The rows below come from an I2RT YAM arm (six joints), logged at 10 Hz.
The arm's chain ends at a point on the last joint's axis. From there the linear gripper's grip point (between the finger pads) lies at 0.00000 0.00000 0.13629 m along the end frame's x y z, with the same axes.
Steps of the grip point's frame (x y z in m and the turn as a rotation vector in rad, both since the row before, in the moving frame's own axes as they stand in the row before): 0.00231 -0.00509 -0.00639 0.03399 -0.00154 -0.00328; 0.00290 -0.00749 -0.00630 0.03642 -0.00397 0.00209; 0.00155 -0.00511 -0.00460 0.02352 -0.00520 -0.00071; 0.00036 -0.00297 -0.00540 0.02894 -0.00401 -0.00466; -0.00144 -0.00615 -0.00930 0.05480 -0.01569 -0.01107; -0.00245 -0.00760 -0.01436 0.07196 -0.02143 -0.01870; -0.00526 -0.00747 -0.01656 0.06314 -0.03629 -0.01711; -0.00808 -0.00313 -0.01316 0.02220 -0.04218 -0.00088; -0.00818 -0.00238 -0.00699 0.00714 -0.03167 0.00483; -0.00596 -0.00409 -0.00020 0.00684 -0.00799 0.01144; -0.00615 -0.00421 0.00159 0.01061 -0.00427 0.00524
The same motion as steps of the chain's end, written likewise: 0.00253 -0.00046 -0.00631 0.03399 -0.00154 -0.00328; 0.00344 -0.00253 -0.00621 0.03642 -0.00397 0.00209; 0.00226 -0.00191 -0.00456 0.02352 -0.00520 -0.00071; 0.00092 0.00097 -0.00534 0.02894 -0.00401 -0.00466; 0.00074 0.00130 -0.00908 0.05480 -0.01569 -0.01107; 0.00056 0.00217 -0.01398 0.07196 -0.02143 -0.01870; -0.00025 0.00109 -0.01620 0.06314 -0.03629 -0.01711; -0.00233 -0.00011 -0.01301 0.02220 -0.04218 -0.00088; -0.00387 -0.00140 -0.00692 0.00714 -0.03167 0.00483; -0.00488 -0.00315 -0.00019 0.00684 -0.00799 0.01144; -0.00557 -0.00276 0.00160 0.01061 -0.00427 0.00524
